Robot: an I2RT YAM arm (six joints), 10 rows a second.
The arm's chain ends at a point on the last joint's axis. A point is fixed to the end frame.
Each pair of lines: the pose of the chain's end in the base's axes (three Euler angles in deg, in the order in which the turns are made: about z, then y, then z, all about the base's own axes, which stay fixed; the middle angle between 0 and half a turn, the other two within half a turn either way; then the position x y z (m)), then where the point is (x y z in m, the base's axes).
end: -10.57 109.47 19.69 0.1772 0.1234 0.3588
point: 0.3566 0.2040 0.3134
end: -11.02 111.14 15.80 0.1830 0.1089 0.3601
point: 0.3660 0.1769 0.3089
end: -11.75 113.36 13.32 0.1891 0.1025 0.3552
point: 0.3727 0.1623 0.2963
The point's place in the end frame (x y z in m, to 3 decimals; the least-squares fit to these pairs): -0.025 0.011 0.200
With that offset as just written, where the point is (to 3 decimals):
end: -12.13 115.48 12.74 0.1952 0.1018 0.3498
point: 0.377 0.159 0.284
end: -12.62 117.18 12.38 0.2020 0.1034 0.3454
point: 0.382 0.160 0.274
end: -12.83 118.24 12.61 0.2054 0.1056 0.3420
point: 0.384 0.162 0.267
